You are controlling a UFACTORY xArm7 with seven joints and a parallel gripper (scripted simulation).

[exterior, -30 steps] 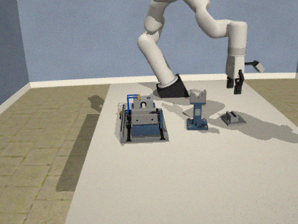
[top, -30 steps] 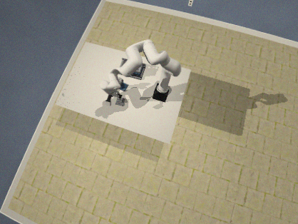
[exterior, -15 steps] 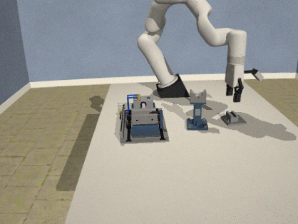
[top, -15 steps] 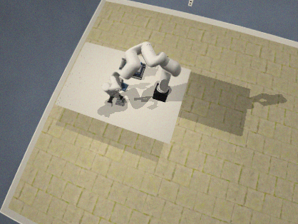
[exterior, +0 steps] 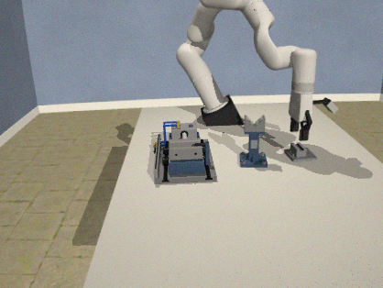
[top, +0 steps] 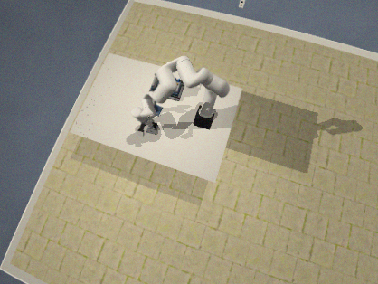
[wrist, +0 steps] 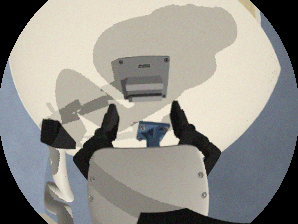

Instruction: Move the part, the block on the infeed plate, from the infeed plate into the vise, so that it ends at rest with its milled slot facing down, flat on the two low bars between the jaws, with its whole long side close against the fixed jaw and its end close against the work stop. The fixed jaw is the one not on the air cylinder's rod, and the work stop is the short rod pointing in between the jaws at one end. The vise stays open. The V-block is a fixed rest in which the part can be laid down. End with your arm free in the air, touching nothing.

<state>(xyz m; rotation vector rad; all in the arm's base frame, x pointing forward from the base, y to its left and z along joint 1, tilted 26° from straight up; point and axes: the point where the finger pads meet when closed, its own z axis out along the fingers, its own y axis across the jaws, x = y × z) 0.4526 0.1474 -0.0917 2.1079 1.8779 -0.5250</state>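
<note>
My hand is 60 mm above the part. Round my hand: V-block post: 170 mm to the right, 30 mm below; then air cylinder: 380 mm to the right, 150 mm behind, 10 mm below; then infeed plate: 80 mm below, 10 mm to the left.
</note>
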